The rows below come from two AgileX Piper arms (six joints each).
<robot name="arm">
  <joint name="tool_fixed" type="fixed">
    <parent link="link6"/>
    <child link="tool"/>
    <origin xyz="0 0 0" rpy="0 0 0"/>
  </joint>
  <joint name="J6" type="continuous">
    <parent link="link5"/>
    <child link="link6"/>
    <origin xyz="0 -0.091 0" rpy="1.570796 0 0"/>
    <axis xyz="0 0 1"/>
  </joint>
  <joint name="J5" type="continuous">
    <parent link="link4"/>
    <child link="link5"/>
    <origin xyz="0 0 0" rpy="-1.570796 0 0"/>
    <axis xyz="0 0 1"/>
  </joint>
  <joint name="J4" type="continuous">
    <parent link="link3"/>
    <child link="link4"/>
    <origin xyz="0.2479 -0.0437 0" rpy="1.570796 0 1.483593"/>
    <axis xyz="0 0 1"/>
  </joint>
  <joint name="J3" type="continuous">
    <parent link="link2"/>
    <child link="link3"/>
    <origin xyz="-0.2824 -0.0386 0" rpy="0 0 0"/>
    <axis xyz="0 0 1"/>
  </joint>
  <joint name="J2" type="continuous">
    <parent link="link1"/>
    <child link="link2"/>
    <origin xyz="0 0 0" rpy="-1.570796 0 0"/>
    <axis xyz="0 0 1"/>
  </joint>
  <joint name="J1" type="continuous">
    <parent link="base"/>
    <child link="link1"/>
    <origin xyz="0 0 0.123" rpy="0 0 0"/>
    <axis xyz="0 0 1"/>
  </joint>
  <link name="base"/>
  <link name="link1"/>
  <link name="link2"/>
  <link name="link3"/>
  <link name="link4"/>
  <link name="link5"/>
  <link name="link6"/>
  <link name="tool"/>
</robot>
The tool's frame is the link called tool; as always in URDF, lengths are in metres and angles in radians. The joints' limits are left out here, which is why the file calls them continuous.
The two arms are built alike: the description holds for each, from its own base.
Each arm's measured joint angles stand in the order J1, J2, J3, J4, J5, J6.
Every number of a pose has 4 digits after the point.
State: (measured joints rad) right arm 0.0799 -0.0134 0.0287 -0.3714 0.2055 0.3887; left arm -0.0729 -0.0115 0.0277 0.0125 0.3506 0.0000
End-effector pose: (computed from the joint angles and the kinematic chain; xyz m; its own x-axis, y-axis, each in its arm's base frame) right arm 0.0561 -0.0023 0.1869 -0.1194 0.0149 -0.9927 -0.0034 0.9999 0.0154; left arm 0.0531 -0.0035 0.1729 -0.2744 0.0318 -0.9611 0.0719 0.9973 0.0125
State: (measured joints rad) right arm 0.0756 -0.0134 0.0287 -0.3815 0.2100 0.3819; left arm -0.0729 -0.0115 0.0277 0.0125 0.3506 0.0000
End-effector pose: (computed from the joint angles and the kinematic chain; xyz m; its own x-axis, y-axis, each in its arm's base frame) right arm 0.0561 -0.0028 0.1865 -0.1227 -0.0013 -0.9924 0.0025 1.0000 -0.0016; left arm 0.0531 -0.0035 0.1729 -0.2744 0.0318 -0.9611 0.0719 0.9973 0.0125
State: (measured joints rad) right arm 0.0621 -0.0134 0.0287 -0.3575 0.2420 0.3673; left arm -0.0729 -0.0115 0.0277 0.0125 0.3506 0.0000
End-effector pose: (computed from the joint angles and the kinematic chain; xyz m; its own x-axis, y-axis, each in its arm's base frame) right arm 0.0556 -0.0042 0.1837 -0.1540 0.0098 -0.9880 0.0238 0.9997 0.0062; left arm 0.0531 -0.0035 0.1729 -0.2744 0.0318 -0.9611 0.0719 0.9973 0.0125
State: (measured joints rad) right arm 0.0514 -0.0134 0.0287 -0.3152 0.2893 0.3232; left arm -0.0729 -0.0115 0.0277 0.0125 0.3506 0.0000
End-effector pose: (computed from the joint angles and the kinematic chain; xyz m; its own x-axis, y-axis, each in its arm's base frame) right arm 0.0548 -0.0052 0.1794 -0.2014 0.0099 -0.9795 0.0394 0.9992 0.0020; left arm 0.0531 -0.0035 0.1729 -0.2744 0.0318 -0.9611 0.0719 0.9973 0.0125
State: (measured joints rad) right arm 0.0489 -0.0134 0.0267 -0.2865 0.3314 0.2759; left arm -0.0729 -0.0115 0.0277 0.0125 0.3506 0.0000
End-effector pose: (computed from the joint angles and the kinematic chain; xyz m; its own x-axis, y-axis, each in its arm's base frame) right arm 0.0538 -0.0057 0.1762 -0.2420 -0.0076 -0.9702 0.0414 0.9990 -0.0182; left arm 0.0531 -0.0035 0.1729 -0.2744 0.0318 -0.9611 0.0719 0.9973 0.0125
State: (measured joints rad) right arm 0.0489 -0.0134 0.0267 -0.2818 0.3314 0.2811; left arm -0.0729 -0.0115 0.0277 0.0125 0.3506 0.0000
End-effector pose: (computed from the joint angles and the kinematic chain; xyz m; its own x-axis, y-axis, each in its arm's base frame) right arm 0.0538 -0.0056 0.1762 -0.2420 0.0020 -0.9703 0.0424 0.9991 -0.0085; left arm 0.0531 -0.0035 0.1729 -0.2744 0.0318 -0.9611 0.0719 0.9973 0.0125
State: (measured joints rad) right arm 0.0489 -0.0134 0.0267 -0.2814 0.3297 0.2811; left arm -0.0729 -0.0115 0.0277 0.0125 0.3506 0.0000
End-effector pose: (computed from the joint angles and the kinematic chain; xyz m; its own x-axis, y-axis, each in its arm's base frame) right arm 0.0539 -0.0056 0.1763 -0.2404 0.0023 -0.9707 0.0419 0.9991 -0.0080; left arm 0.0531 -0.0035 0.1729 -0.2744 0.0318 -0.9611 0.0719 0.9973 0.0125
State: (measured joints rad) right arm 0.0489 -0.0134 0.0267 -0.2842 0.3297 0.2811; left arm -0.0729 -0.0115 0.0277 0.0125 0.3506 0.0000
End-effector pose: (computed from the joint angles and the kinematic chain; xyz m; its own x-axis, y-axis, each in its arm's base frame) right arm 0.0539 -0.0056 0.1764 -0.2403 -0.0003 -0.9707 0.0421 0.9991 -0.0108; left arm 0.0531 -0.0035 0.1729 -0.2744 0.0318 -0.9611 0.0719 0.9973 0.0125
